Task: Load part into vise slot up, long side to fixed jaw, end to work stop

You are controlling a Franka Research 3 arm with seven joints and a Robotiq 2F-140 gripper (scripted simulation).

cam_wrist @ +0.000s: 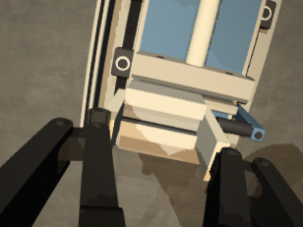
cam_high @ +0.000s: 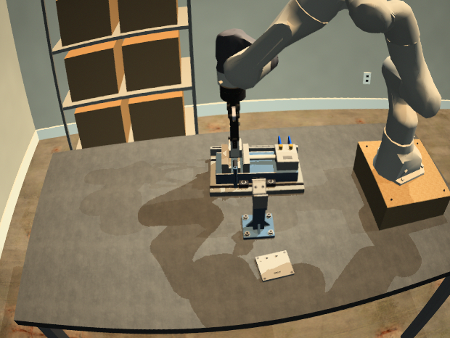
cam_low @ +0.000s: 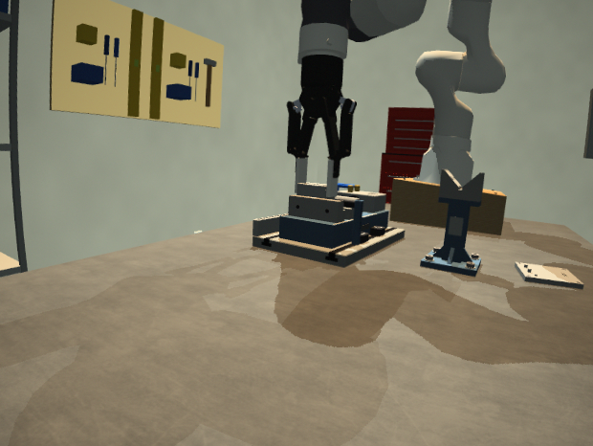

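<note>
The part is 20 mm below my hand. The rest, counted from my hand: fixed jaw 50 mm below, 30 mm ahead, 10 mm to the left; moving jaw 50 mm below, 30 mm to the left, 30 mm behind; work stop rod 60 mm to the left, 40 mm below, 10 mm ahead.
</note>
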